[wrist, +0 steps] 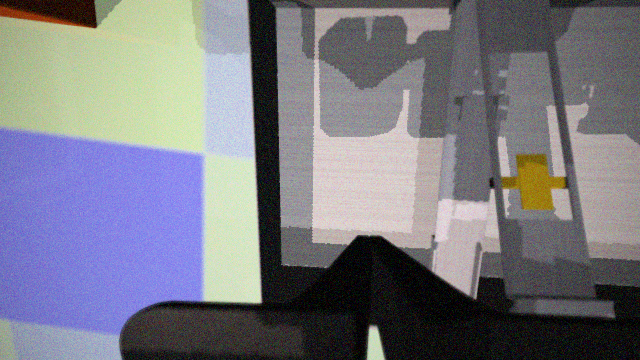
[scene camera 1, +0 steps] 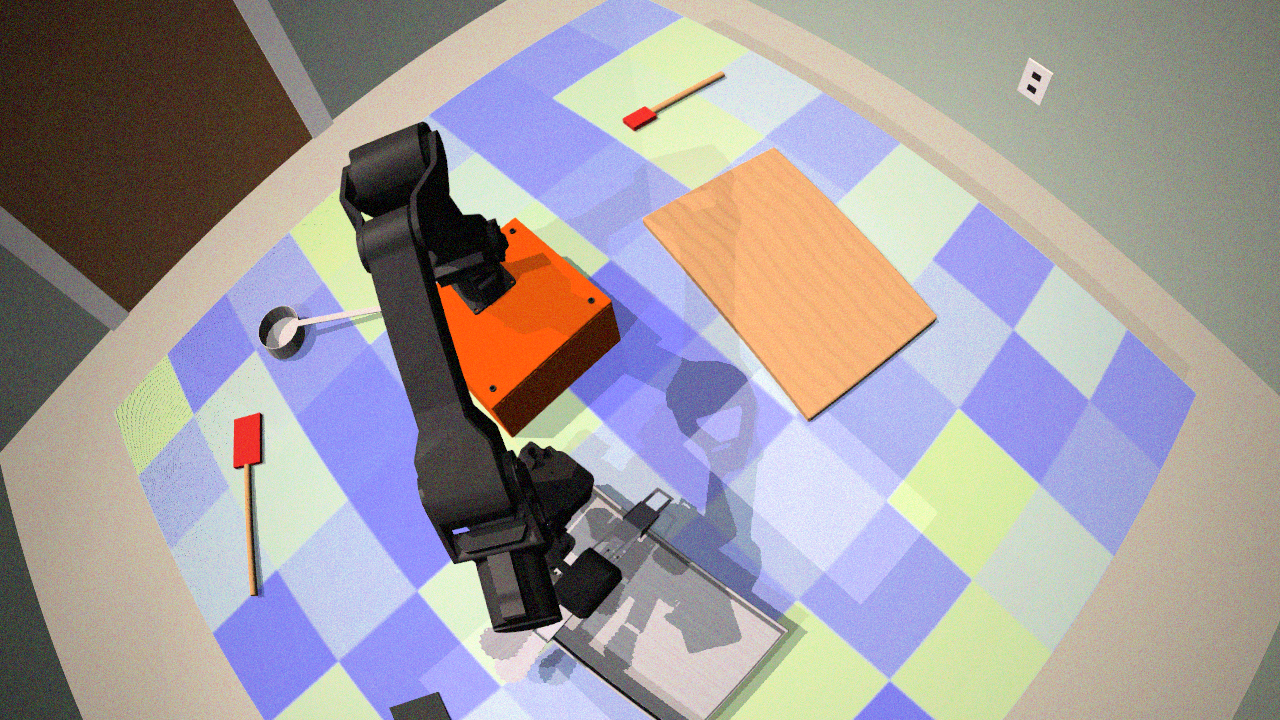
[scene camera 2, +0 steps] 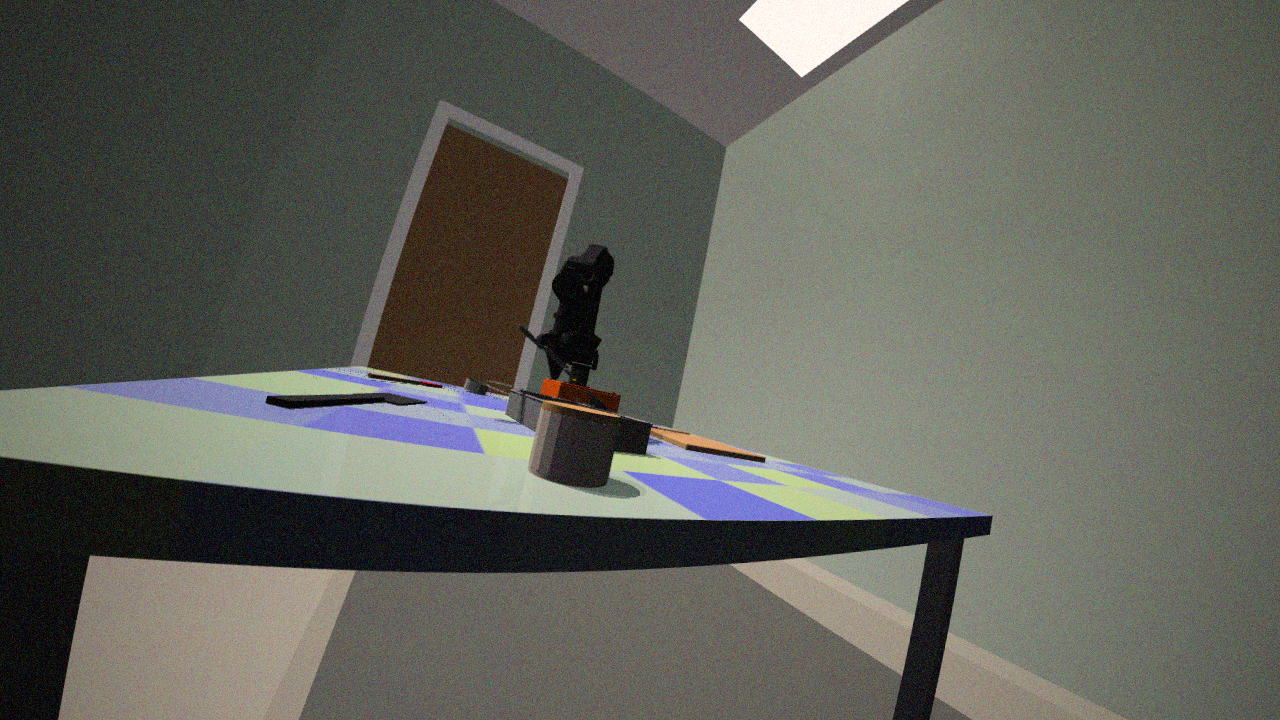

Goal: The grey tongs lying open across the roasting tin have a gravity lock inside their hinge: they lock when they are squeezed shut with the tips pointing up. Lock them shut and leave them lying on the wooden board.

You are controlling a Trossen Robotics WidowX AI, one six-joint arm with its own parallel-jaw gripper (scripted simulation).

Scene:
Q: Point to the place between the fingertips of the gripper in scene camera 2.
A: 553, 379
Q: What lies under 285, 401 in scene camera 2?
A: A flat black item.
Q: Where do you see a wooden board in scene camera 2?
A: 689, 442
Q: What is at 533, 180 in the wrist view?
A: A yellow lock piece.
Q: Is the gripper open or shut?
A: Shut.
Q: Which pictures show the gripper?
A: The wrist view, scene camera 1 and scene camera 2: all of them.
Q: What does the gripper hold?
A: Nothing.

